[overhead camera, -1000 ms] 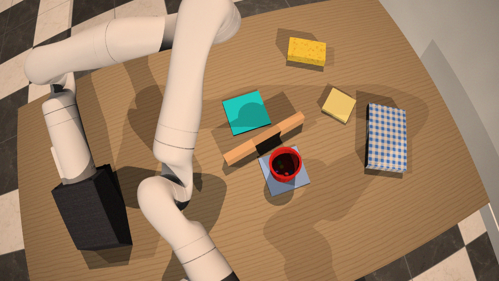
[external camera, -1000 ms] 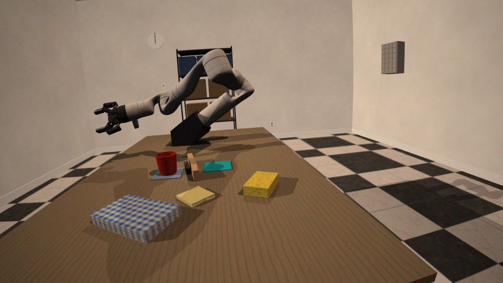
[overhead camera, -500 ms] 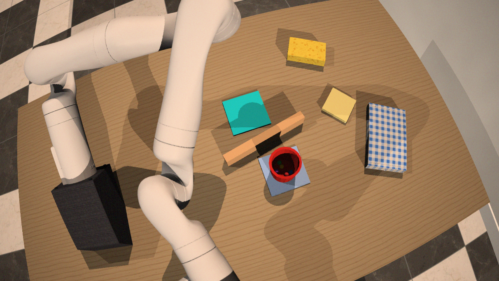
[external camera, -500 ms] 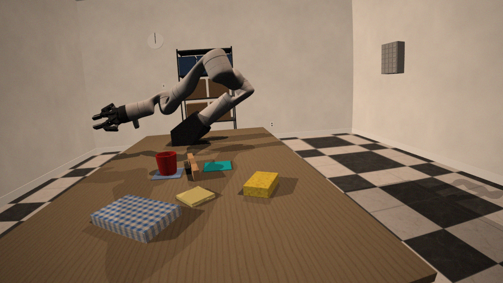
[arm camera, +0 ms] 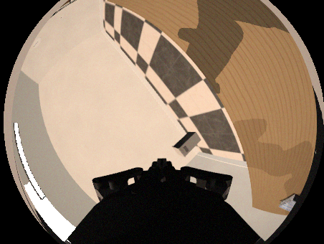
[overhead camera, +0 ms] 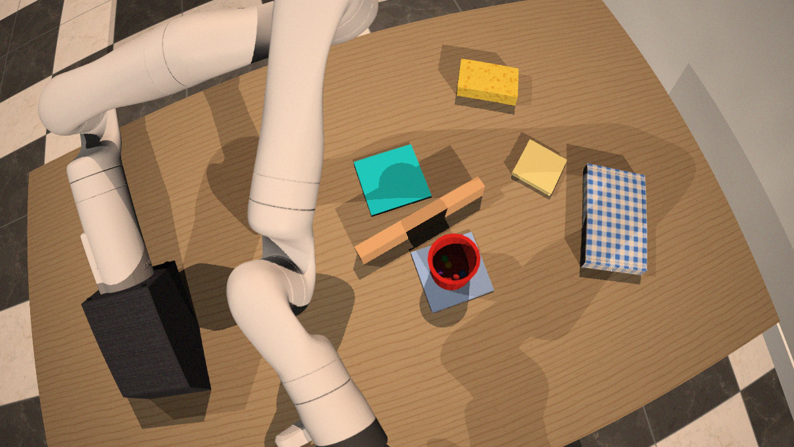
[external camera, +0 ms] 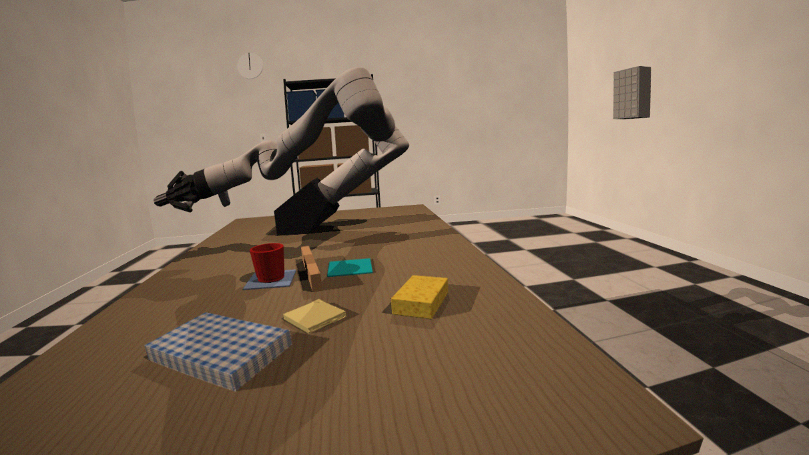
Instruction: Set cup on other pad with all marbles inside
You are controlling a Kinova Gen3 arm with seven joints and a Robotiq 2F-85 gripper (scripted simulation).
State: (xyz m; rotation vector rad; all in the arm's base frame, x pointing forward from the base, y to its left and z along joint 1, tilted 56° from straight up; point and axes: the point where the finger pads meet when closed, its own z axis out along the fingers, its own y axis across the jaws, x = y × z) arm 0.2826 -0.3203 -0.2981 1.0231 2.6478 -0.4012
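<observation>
My gripper is now 180 mm short of the red cup, 310 mm to the right of it and 160 mm above it. Also, from my hand: rail: 170 mm ahead, 400 mm to the left, 170 mm below.
</observation>
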